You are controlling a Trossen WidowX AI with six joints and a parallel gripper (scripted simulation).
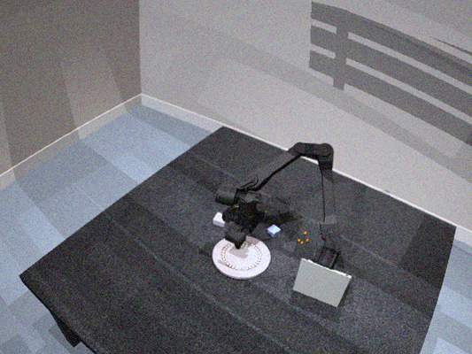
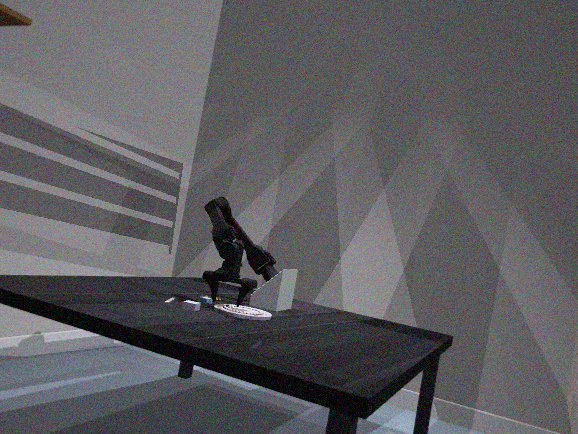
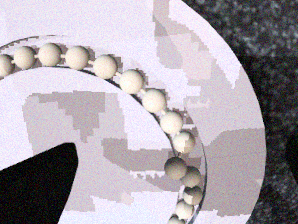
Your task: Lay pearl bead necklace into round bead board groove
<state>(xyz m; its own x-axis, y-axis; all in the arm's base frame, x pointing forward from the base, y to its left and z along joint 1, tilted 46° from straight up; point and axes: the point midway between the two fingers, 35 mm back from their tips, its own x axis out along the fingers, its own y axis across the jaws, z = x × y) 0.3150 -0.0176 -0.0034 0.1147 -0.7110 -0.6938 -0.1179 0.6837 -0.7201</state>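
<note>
The round white bead board lies 60 mm to the left of my gripper tip, 30 mm behind it and 10 mm below it. The rest, counted from my gripper tip: small white block 130 mm ahead, 40 mm to the right, 10 mm below; then small blue cube 120 mm to the right, 50 mm behind, 10 mm below; then thin white stick 170 mm to the right, 90 mm ahead, 20 mm below.
</note>
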